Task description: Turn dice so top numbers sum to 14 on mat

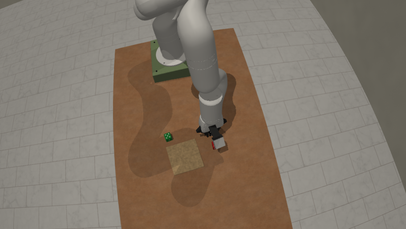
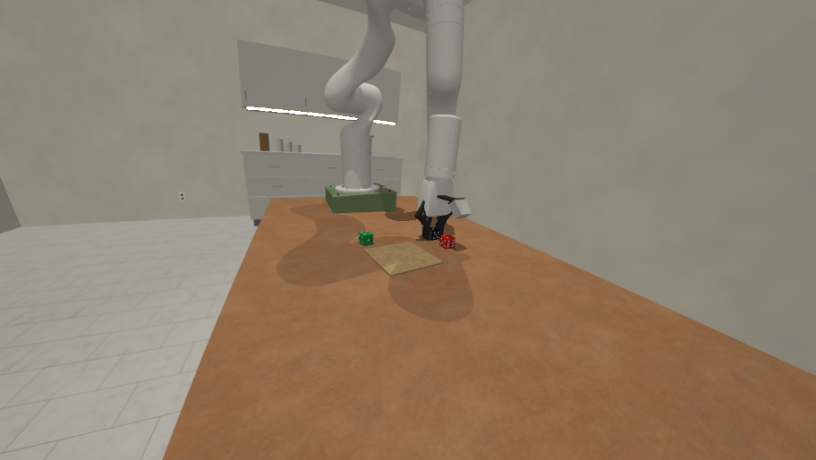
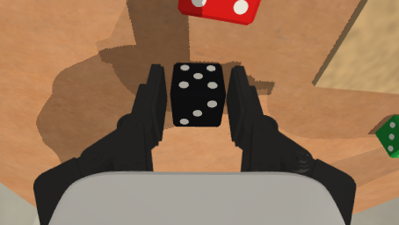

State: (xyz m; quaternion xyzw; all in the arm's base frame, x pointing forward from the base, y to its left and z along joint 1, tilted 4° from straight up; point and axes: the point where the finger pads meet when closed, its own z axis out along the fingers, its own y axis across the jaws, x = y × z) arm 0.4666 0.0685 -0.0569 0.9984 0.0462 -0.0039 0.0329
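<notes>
The black die is 10 mm below my hand. Round my hand: green die 30 mm behind, 200 mm to the right, 10 mm below; tan square mat 80 mm ahead, 150 mm to the right, 20 mm below; red die 70 mm ahead, 10 mm below.
</notes>
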